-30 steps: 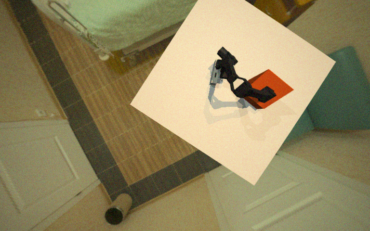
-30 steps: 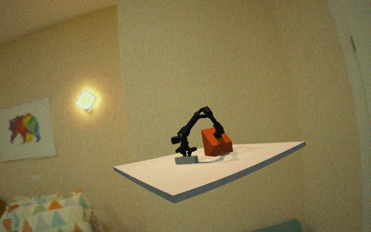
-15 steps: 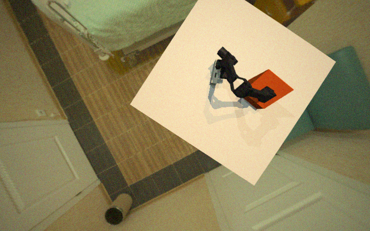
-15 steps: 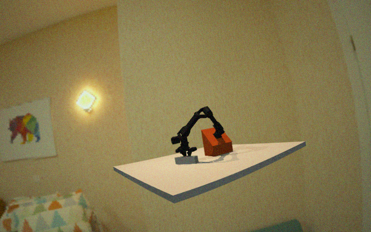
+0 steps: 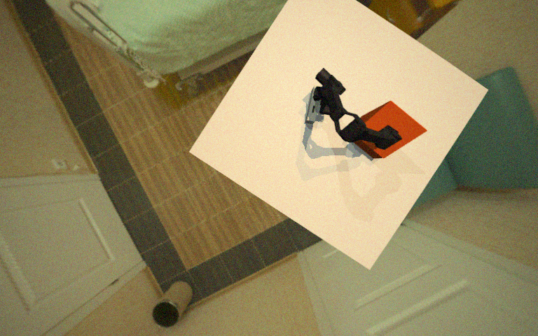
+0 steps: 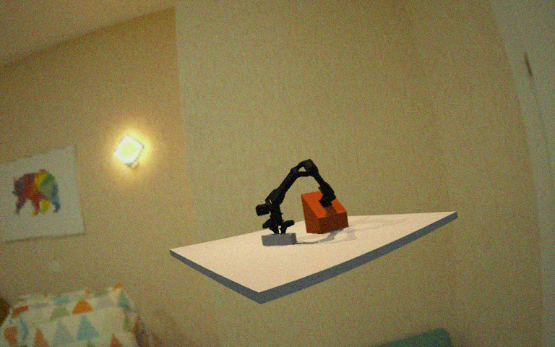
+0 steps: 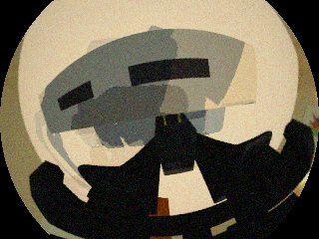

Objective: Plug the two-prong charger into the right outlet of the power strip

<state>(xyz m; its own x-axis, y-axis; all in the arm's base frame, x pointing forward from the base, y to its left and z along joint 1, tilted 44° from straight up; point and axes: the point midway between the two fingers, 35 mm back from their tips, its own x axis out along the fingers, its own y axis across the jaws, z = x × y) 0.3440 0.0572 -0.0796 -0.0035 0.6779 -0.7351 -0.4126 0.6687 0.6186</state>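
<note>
The dark two-prong charger is 10 mm ahead of my gripper tip, 10 mm to the left of it and 10 mm above it.
</note>
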